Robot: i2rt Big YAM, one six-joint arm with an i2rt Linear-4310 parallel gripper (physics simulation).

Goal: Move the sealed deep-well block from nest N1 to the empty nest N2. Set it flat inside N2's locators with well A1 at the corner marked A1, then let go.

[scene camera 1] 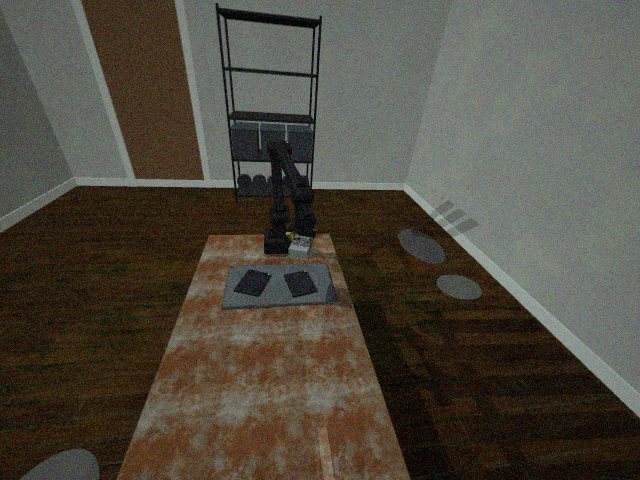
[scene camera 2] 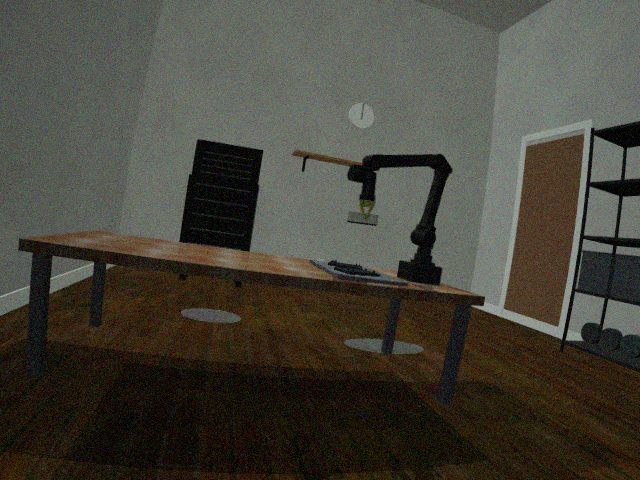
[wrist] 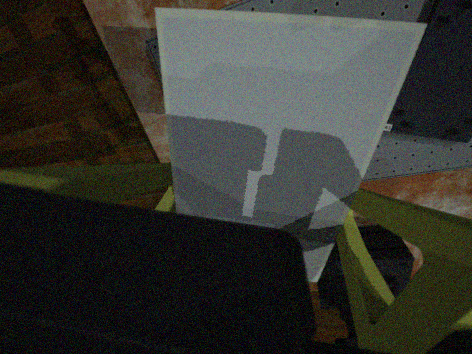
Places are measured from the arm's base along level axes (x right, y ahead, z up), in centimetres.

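Pixels of known places: gripper, fingertip midpoint: [scene camera 1: 301, 245] [scene camera 2: 365, 219] [wrist: 259, 182]; arm's base, link origin: [scene camera 1: 278, 234] [scene camera 2: 422, 264].
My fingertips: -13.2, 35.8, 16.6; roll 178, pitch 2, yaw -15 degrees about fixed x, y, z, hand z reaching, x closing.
Note:
For each thing: its middle in the pictures, then the offset to it from my fingertips, as dx, dy, dz. Level surfaces: height alone.
- pale sealed block, body centre: [wrist: 261, 165] [scene camera 2: 362, 218] [scene camera 1: 301, 246] +0.3, +1.1, +0.1
- left nest, body centre: [wrist: 459, 75] [scene camera 2: 345, 264] [scene camera 1: 252, 281] +23.6, +0.0, -22.5
- right nest, body centre: [scene camera 2: 357, 270] [scene camera 1: 299, 282] +0.2, +0.0, -22.5
- grey board, body centre: [wrist: 340, 96] [scene camera 2: 353, 271] [scene camera 1: 280, 283] +10.1, -0.9, -24.2
- rust-patterned table, surface height: dz -24.8
The pale sealed block [scene camera 1: 299, 249] [scene camera 2: 362, 219] [wrist: 280, 60] is off the table, held high and roughly level, to the right of the arm's base in scene camera 1. My gripper [scene camera 1: 301, 240] [scene camera 2: 367, 213] [wrist: 259, 182] is shut on the block, a yellow finger on each side. Two dark nests, a left nest [scene camera 1: 252, 282] and a right nest [scene camera 1: 300, 284], show without a block on the grey board [scene camera 1: 276, 299] [scene camera 2: 379, 280]. Part of a dark nest [wrist: 440, 75] shows right of the block in the wrist view. The N1, N2 and A1 labels are not legible; the block's wells are hidden.
The arm's black base [scene camera 1: 276, 243] [scene camera 2: 419, 271] stands on the rust-patterned table [scene camera 1: 268, 361] [scene camera 2: 170, 250] behind the board. A black shelf rack [scene camera 1: 273, 116] stands at the far wall. A black chair [scene camera 2: 222, 193] stands beyond the table.

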